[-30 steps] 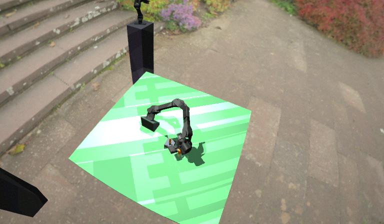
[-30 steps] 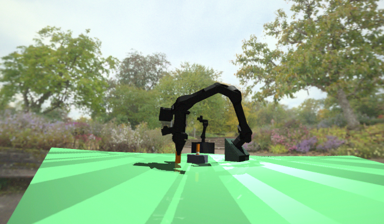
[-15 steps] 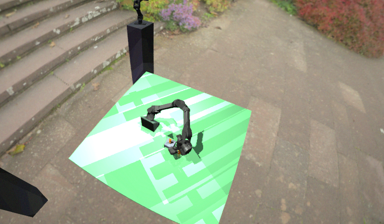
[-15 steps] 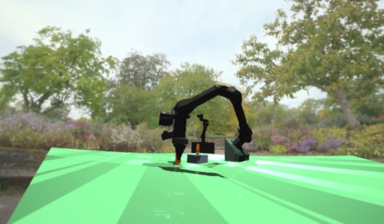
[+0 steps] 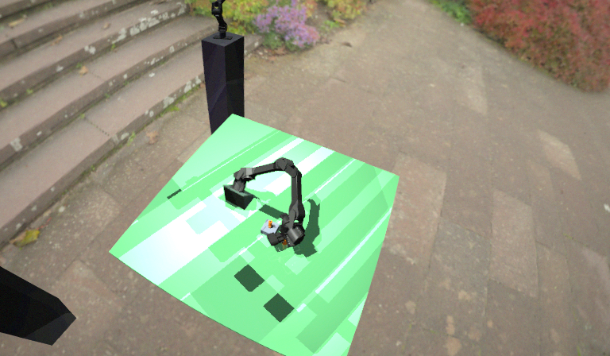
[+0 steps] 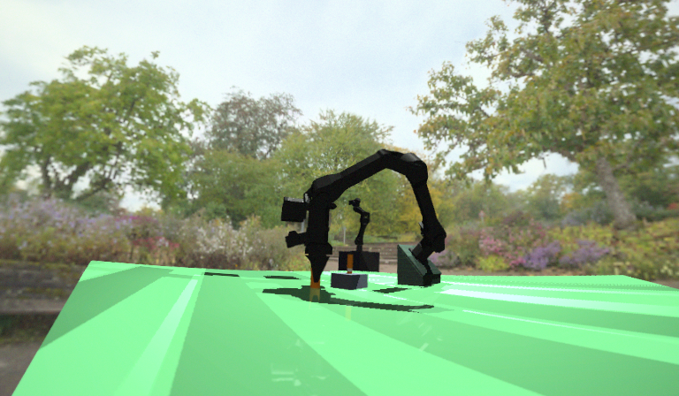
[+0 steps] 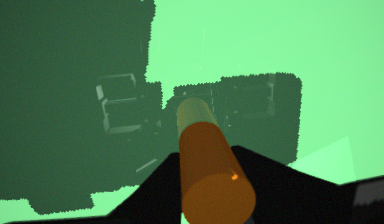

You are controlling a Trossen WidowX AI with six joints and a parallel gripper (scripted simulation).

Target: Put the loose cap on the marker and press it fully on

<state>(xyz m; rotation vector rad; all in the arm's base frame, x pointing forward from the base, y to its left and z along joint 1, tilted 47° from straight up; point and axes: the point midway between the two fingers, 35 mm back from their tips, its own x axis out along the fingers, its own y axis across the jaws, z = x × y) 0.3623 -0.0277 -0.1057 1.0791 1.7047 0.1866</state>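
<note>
Right now my gripper tip is 10 cm past the grey holder block and 2 cm to the right of it. Also, from my gripper tip: orange cylinder: 1 cm above.
</note>
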